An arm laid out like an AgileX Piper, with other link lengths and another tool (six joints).
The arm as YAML. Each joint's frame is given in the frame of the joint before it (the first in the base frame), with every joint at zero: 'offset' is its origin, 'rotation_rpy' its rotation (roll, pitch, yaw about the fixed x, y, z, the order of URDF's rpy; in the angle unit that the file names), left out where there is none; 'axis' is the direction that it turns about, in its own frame. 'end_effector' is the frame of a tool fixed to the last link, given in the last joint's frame.
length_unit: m
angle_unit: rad
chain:
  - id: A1
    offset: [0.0, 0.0, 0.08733]
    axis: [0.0, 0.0, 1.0]
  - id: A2
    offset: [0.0, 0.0, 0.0]
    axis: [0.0, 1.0, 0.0]
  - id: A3
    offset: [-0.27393, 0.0, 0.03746]
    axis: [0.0, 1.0, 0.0]
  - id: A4
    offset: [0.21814, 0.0, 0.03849]
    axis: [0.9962, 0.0, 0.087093]
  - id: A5
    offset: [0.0, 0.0, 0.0]
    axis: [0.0, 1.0, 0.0]
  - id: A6
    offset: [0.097, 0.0, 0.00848]
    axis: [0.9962, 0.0, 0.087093]
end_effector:
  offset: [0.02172, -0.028, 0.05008]
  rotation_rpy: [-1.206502, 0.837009, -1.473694]
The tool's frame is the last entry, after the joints.
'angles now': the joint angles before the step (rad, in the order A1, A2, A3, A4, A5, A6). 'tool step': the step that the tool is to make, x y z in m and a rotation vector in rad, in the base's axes. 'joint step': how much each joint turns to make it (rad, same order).
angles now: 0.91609, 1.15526, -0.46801, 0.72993, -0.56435, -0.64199
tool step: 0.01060, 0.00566, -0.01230, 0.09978, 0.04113, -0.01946
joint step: -0.00003, 0.09239, 0.00000, -0.09218, -0.08819, 0.21726
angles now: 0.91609, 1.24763, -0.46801, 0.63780, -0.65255, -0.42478
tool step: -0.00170, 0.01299, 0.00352, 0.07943, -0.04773, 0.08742
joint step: 0.00000, 0.04380, 0.00003, -0.20886, -0.08026, 0.20669
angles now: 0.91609, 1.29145, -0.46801, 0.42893, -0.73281, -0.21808
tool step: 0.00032, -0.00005, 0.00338, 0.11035, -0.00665, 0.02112
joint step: -0.00003, 0.01889, 0.00002, -0.06710, -0.07994, 0.13705
